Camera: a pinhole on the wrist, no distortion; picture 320 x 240 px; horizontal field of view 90.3 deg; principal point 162.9 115.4 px. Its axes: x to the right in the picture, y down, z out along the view. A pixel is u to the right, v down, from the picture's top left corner.
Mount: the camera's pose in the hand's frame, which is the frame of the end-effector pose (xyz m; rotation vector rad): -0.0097 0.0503 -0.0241 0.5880 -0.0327 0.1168
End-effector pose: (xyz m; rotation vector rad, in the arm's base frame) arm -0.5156 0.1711 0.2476 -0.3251 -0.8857 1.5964
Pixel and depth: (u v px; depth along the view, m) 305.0 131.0 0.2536
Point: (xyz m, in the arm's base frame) -0.6730 0.2922 0.4807
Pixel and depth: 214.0 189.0 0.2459
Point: -0.7020 0.1345 0.4175
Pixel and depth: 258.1 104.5 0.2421
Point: -0.6042 0.2342 0.4603
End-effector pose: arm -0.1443 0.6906 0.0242 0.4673 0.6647 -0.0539
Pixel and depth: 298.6 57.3 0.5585
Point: 0.3761 0.2428 -0.1774
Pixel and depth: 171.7 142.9 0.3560
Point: 0.0186 0.4729 0.1955
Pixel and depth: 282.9 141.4 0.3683
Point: 0.2397 0.5030 0.0654
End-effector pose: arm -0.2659 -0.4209 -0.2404 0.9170 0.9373 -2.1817
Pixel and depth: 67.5 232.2 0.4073
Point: -0.2289 -0.7407 0.2022
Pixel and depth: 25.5 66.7 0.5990
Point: -0.4438 -0.2849 0.5018
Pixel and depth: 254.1 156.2 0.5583
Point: -0.7105 -0.8478 -0.1469
